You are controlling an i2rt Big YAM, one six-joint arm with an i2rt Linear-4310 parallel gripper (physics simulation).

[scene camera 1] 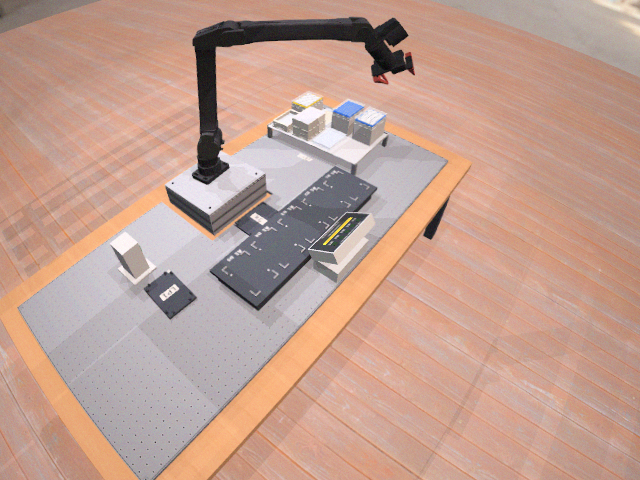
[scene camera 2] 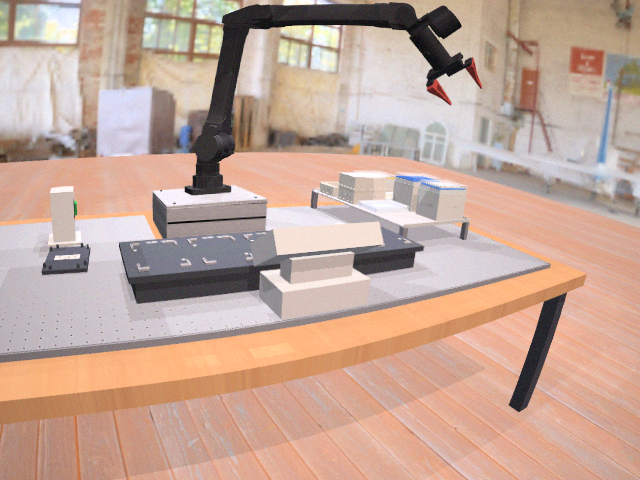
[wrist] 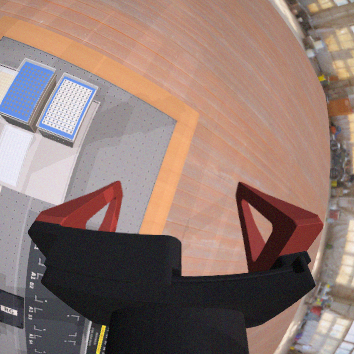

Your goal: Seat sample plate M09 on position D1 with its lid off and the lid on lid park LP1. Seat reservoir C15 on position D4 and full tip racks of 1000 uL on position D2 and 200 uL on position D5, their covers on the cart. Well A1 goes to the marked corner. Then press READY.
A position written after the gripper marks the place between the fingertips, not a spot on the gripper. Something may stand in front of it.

Note:
The gripper (scene camera 2: pixel 466 96) is open and holds nothing. Further things: a white stand (scene camera 2: pixel 61 198) and a cart shelf (scene camera 1: pixel 350 150).
The gripper is seen too in scene camera 1 (scene camera 1: pixel 401 78) and in the wrist view (wrist: pixel 178 187). The cart shelf is seen too in scene camera 2 (scene camera 2: pixel 400 218) and in the wrist view (wrist: pixel 47 165).

